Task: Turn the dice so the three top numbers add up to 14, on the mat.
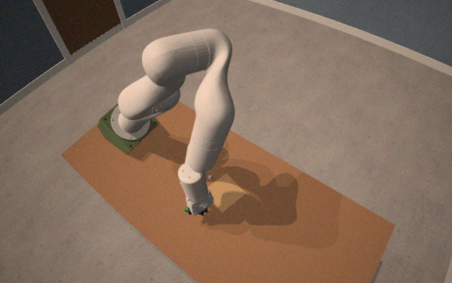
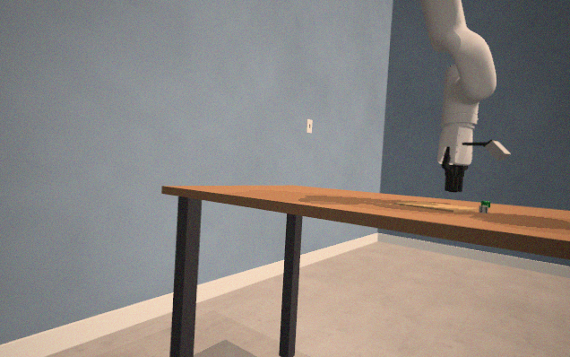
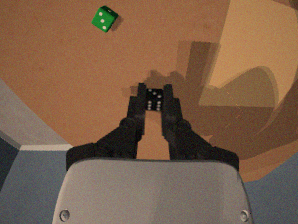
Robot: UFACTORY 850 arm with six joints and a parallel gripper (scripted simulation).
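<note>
Now: hand 140 mm to the right of the mat, 60 mm above it and 20 mm short of it. The rest, counted from my hand: white die: 170 mm to the left, 80 mm behind, 50 mm below; black die: 10 mm below; green die: 80 mm behind, 50 mm below, 20 mm to the right.
</note>
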